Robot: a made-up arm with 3 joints. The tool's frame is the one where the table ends. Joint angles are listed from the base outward.
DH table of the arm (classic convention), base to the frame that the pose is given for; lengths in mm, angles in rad. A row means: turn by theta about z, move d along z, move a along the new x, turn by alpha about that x. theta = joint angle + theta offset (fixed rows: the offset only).
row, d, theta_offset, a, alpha
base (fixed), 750, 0, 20, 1.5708
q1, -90, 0, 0, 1.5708
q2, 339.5, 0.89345, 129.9, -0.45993
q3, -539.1, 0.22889, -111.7, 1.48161
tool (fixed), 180.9, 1.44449, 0, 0
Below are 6 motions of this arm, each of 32 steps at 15 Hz.
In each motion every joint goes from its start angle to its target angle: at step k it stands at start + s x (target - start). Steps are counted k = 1, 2, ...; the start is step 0. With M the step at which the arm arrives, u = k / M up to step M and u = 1 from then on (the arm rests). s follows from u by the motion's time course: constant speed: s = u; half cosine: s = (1 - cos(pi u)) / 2; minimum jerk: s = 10 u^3 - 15 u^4 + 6 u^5.
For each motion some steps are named. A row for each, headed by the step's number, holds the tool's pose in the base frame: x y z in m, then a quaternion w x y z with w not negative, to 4 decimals.
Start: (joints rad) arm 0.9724 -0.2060 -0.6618
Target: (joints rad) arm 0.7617 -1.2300 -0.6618
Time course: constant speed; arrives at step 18
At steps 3, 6, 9, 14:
3: 0.0319 0.4060 0.8969 0.5995 -0.6810 0.4143 0.0724
6: 0.0027 0.4227 0.8528 0.5401 -0.7392 0.3929 0.0869
9: -0.0309 0.4298 0.8095 0.4777 -0.7917 0.3667 0.1028
14: -0.0936 0.4196 0.7431 0.3689 -0.8655 0.3124 0.1313

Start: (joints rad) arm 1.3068 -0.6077 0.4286
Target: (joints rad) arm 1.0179 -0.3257 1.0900
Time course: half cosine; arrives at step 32
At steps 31, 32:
31: 0.1944 0.2533 1.1495 0.8672 0.0752 0.3950 -0.2936
32: 0.1947 0.2527 1.1496 0.8669 0.0762 0.3952 -0.2940

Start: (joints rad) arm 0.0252 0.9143 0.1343
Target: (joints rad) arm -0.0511 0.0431 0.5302
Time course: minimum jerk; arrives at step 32
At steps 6, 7, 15, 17, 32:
6: 0.4124 -0.0828 0.7949 0.4579 0.1389 0.8474 -0.2300
7: 0.4161 -0.0764 0.7941 0.4585 0.1323 0.8484 -0.2292
15: 0.4564 0.0272 0.7813 0.4700 0.0329 0.8556 -0.2144
17: 0.4631 0.0623 0.7774 0.4745 0.0019 0.8552 -0.2084
32: 0.4606 0.1985 0.7645 0.4950 -0.1111 0.8429 -0.1791

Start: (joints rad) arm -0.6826 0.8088 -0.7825
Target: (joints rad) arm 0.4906 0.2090 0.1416
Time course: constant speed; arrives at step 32
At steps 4, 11, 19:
4: 0.3504 0.1187 0.6442 0.2499 -0.1112 0.9466 0.1706
11: 0.3864 0.1381 0.7104 0.3641 -0.1398 0.9148 0.1051
19: 0.4064 0.1607 0.8048 0.4942 -0.1538 0.8553 0.0250

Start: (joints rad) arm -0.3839 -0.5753 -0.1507
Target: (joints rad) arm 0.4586 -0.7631 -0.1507
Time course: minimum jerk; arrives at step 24
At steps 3, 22, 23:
3: 0.1812 0.4611 0.7362 0.2963 -0.4862 0.7532 0.3293
22: 0.0762 0.4832 0.8281 0.5389 -0.6452 0.5256 0.1307
23: 0.0757 0.4833 0.8282 0.5397 -0.6457 0.5244 0.1296

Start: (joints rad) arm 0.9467 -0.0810 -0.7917
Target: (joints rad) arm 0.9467 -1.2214 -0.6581
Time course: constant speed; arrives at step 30
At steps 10, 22, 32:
10: 0.0008 0.4067 0.8674 0.5477 -0.7362 0.3875 0.0881
22: -0.0791 0.4203 0.7491 0.4084 -0.8579 0.3020 0.0773
32: -0.1318 0.3943 0.6710 0.3070 -0.9195 0.2354 0.0697

